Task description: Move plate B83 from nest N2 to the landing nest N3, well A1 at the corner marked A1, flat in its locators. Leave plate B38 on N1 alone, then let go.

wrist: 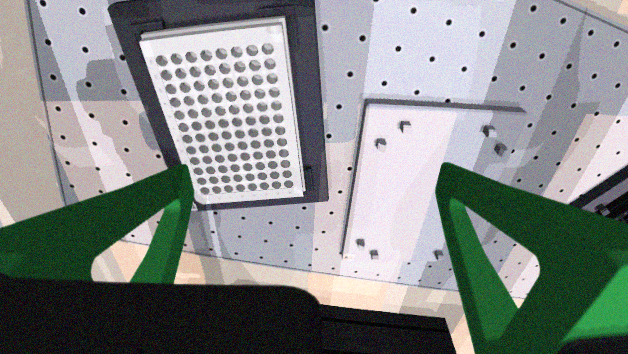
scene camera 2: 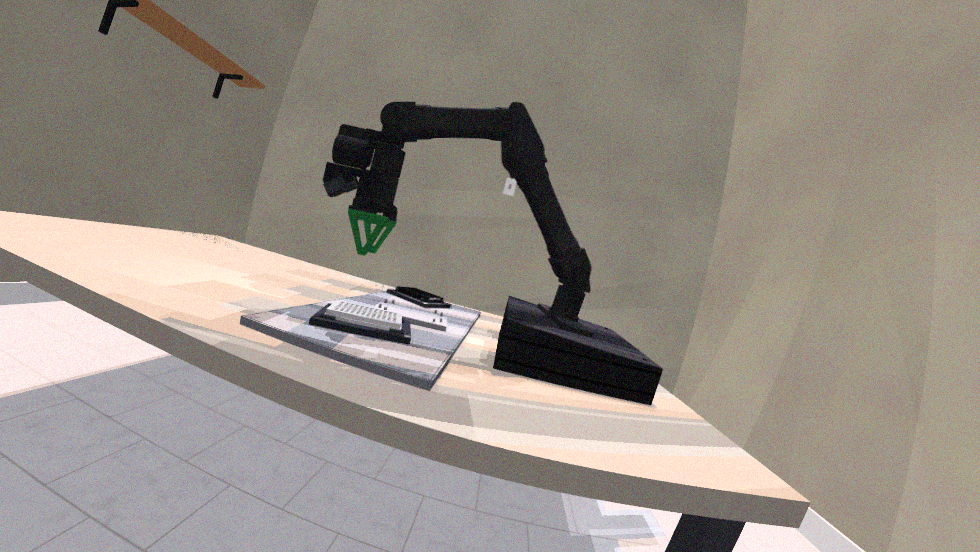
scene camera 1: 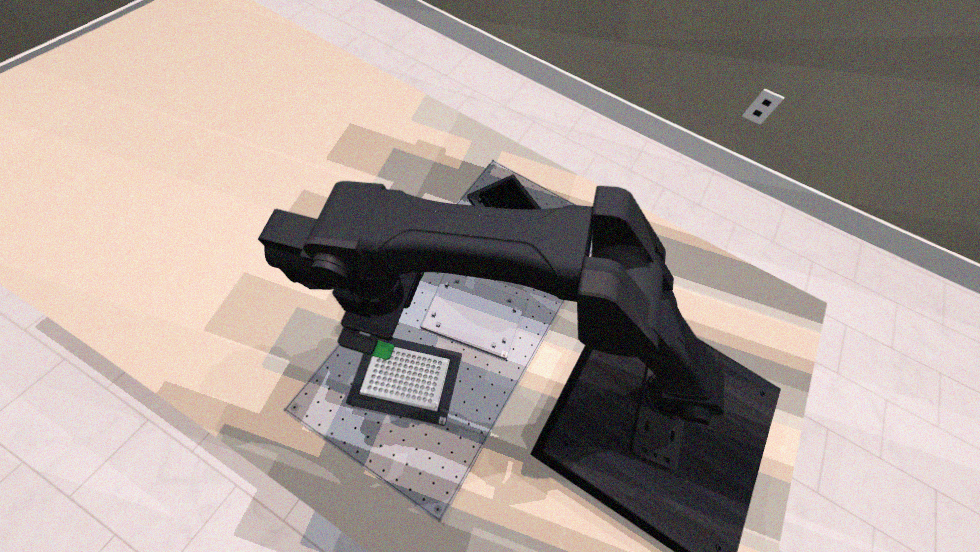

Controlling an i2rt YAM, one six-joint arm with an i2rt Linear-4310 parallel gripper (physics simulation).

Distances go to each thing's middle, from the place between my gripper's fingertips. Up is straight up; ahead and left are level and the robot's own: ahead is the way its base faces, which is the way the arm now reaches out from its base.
The white well plate (scene camera 1: 412, 378) is 10 cm below my hand, 5 cm to the left of it and 4 cm behind it. The rest, counted from my hand: nest (scene camera 1: 484, 318) (11 cm below, 10 cm to the right, 10 cm behind); then black plate (scene camera 1: 508, 195) (35 cm to the right, 10 cm below, 9 cm behind).
